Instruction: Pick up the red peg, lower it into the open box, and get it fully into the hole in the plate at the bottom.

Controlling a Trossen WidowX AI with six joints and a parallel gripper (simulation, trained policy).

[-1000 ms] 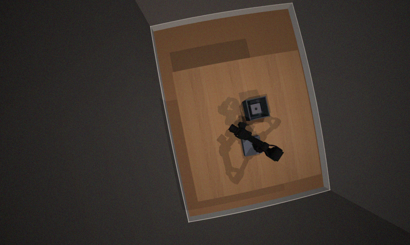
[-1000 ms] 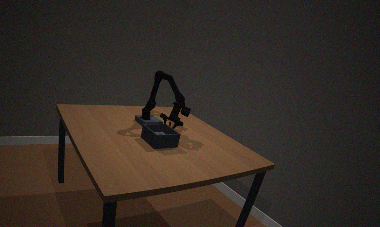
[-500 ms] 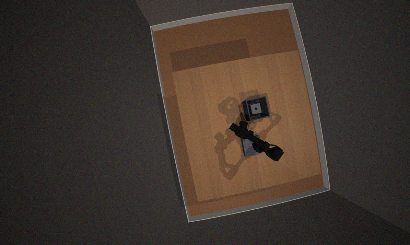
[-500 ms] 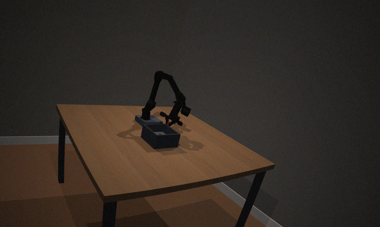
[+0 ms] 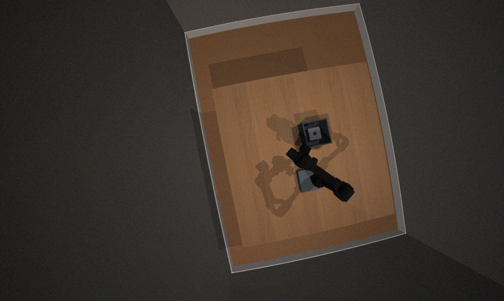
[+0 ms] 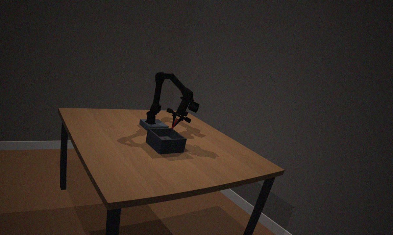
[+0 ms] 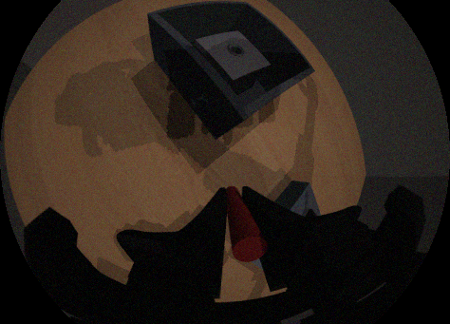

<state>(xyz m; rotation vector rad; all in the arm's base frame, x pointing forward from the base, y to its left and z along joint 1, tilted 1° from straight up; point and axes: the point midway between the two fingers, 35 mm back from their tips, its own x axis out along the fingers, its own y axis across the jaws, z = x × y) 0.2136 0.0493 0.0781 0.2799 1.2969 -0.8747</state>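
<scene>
Right now the light plate is 11 cm ahead of my gripper tip, 16 cm to the right of it and 5 cm below it. Also, from my gripper tip: red peg 1 cm to the left, 2 cm above; dark box 11 cm ahead, 16 cm to the right, 7 cm below.
</scene>
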